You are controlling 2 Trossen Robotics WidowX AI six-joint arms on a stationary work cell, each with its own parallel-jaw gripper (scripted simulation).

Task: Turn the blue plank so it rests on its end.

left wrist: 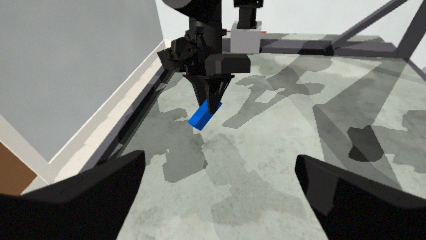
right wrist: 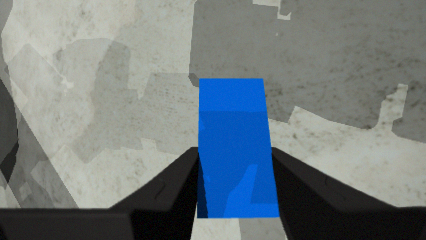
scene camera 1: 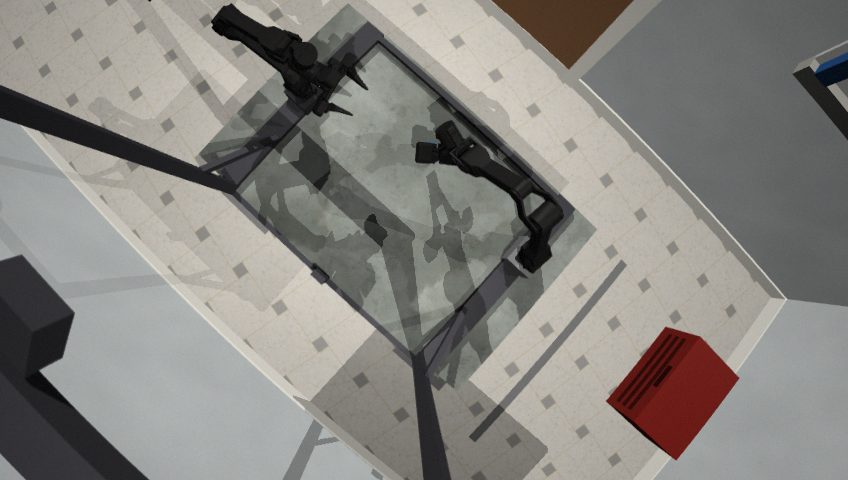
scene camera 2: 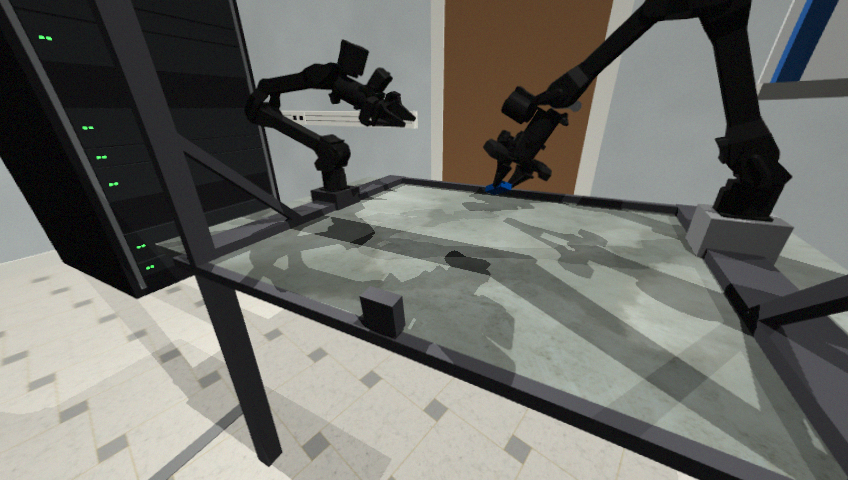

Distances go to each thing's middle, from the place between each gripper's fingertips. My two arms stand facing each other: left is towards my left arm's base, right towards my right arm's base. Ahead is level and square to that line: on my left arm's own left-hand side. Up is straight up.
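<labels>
I have my right hand (scene camera 2: 499, 188) 30 mm above the blue plank (right wrist: 235, 179), and it is 20 mm to the right of the plank.
As for my left hand (scene camera 2: 410, 122), the plank is 18 cm below it, 26 cm to the right of it and 6 cm ahead of it.
</labels>
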